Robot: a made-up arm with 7 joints.
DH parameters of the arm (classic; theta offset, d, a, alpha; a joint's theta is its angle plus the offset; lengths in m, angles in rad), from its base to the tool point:
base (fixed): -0.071 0 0 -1.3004
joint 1: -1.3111 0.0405 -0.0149 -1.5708
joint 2: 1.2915 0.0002 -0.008 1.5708
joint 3: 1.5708 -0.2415 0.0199 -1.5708
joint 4: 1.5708 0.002 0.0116 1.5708
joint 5: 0 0.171 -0.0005 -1.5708
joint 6: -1.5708 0 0.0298 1.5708
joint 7: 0 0.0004 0 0
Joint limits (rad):
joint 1: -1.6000..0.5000
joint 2: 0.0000..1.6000
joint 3: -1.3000..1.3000
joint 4: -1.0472..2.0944
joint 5: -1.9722..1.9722
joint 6: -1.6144..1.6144
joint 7: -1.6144..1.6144
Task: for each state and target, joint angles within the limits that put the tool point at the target. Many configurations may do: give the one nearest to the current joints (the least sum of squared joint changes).
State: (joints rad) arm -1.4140 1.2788 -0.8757 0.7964 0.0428 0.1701 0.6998
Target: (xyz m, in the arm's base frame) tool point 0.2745 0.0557 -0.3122
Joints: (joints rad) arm -0.8116 0.5393 -1.2183 0.6393 0.0363 0.1426 0.6998
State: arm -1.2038 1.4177 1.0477 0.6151 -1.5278 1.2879 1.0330
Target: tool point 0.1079 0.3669 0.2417
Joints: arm -1.6000 1.6000 0.4479 0.7254 -1.4768 0.6626 1.0330
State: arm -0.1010 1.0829 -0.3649 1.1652 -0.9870 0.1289 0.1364
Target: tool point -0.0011 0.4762 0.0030
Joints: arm -0.3303 1.5471 -0.4255 1.8275 -0.9698 0.2847 0.1364
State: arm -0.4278 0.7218 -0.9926 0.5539 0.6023 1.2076 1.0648
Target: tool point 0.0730 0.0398 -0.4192
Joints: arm -0.2736 0.2197 -1.0992 0.8931 0.5470 1.0058 1.0648
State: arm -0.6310 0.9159 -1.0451 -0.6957 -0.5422 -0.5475 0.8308
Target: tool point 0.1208 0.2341 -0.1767
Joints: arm -0.3059 1.6000 -1.1668 -0.2177 -0.5530 -0.5595 0.8308
